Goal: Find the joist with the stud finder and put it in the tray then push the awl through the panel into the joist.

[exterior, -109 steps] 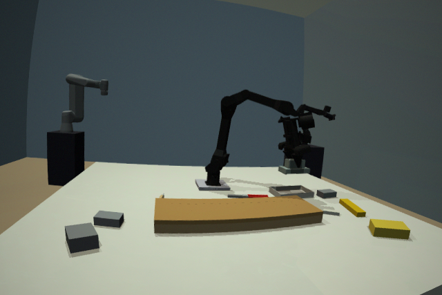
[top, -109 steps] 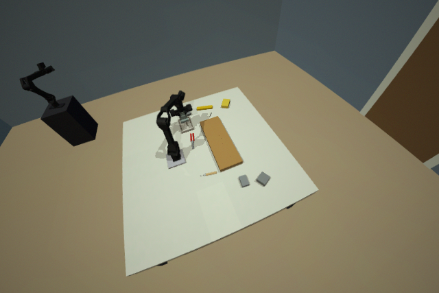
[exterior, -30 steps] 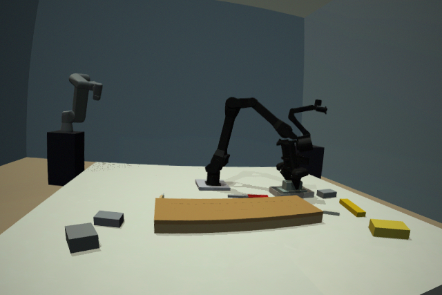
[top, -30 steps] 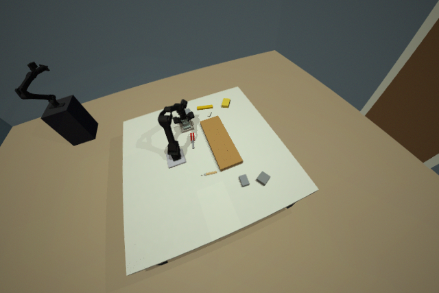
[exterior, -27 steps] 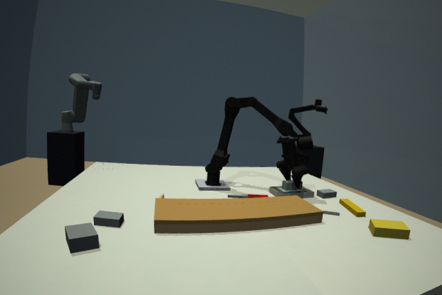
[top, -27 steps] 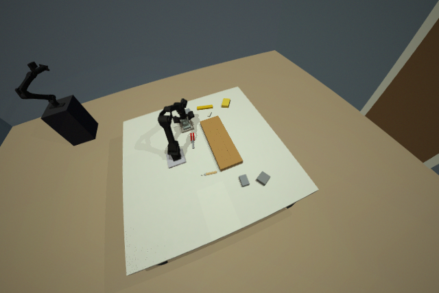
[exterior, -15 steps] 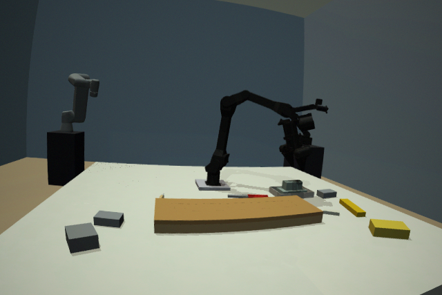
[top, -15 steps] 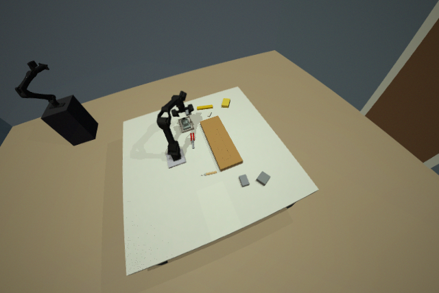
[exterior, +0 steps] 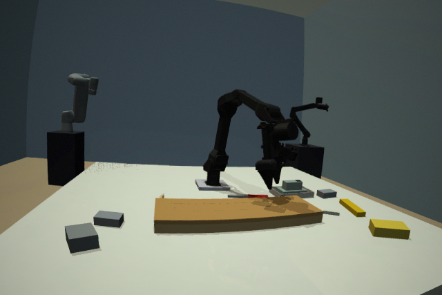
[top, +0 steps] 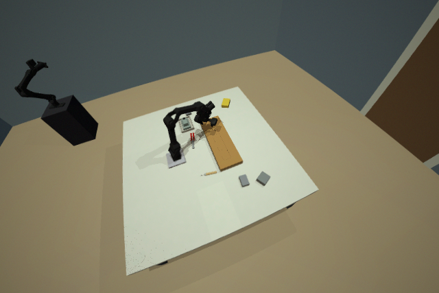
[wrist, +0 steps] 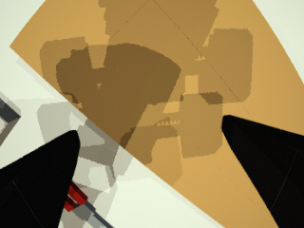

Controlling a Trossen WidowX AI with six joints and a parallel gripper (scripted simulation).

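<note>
The wooden-handled pointed tool is 380 mm to the right of my gripper tip, 140 mm behind it and 80 mm below it. The rest, counted from my gripper tip: grey tray 170 mm to the left, 170 mm behind, 80 mm below; red-handled tool 160 mm behind, 90 mm below, 40 mm to the right; stud finder 190 mm to the left, 170 mm behind, 40 mm below.
</note>
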